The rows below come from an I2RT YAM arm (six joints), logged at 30 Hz.
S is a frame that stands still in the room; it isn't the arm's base.
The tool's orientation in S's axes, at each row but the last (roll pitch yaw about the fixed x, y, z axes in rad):
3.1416 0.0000 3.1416
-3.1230 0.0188 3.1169
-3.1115 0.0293 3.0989
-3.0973 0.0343 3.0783
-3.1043 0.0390 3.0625
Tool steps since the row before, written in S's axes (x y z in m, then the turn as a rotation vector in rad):
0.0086 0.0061 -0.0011 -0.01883 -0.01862 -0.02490
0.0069 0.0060 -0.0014 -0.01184 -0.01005 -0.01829
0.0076 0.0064 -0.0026 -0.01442 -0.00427 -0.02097
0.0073 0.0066 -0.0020 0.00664 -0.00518 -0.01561
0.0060 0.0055 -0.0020 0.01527 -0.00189 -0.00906
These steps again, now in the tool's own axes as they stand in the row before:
-0.0086 0.0061 0.0011 0.01883 -0.01862 0.02490
-0.0067 0.0062 0.0014 0.01193 -0.01000 0.01826
-0.0072 0.0068 0.0026 0.01483 -0.00426 0.02068
-0.0068 0.0071 0.0019 -0.00641 -0.00404 0.01603
-0.0055 0.0060 0.0020 -0.01501 -0.00032 0.00967

